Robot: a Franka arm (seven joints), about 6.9 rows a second.
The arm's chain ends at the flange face. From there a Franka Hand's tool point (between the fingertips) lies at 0.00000 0.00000 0.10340 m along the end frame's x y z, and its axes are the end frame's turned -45 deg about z.
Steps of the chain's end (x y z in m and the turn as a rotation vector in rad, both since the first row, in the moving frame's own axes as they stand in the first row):
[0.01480, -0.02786, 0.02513, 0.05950, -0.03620, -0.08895]
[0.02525, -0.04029, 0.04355, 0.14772, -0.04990, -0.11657]
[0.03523, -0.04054, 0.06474, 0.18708, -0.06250, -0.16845]
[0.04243, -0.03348, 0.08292, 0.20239, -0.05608, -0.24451]
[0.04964, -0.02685, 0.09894, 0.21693, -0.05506, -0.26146]
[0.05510, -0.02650, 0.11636, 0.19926, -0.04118, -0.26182]
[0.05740, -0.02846, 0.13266, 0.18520, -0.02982, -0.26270]
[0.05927, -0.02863, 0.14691, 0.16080, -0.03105, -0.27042]
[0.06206, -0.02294, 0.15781, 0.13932, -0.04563, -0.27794]
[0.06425, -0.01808, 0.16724, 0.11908, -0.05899, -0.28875]
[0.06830, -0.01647, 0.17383, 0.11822, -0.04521, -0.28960]
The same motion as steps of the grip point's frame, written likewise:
[0.03155, -0.01629, 0.02488, 0.06767, 0.01648, -0.08895]
[0.05261, -0.02541, 0.04230, 0.13974, 0.06917, -0.11657]
[0.06106, -0.02256, 0.06274, 0.17648, 0.08809, -0.16845]
[0.06190, -0.01354, 0.08066, 0.18277, 0.10346, -0.24451]
[0.06312, -0.00491, 0.09638, 0.19233, 0.11446, -0.26146]
[0.06677, 0.00146, 0.11424, 0.17002, 0.11178, -0.26182]
[0.06983, 0.00353, 0.13086, 0.15204, 0.10987, -0.26270]
[0.06960, 0.00660, 0.14553, 0.13566, 0.09175, -0.27042]
[0.06498, 0.01342, 0.15671, 0.13078, 0.06625, -0.27794]
[0.06067, 0.01922, 0.16633, 0.12591, 0.04249, -0.28875]
[0.06348, 0.02413, 0.17301, 0.11556, 0.05163, -0.28960]

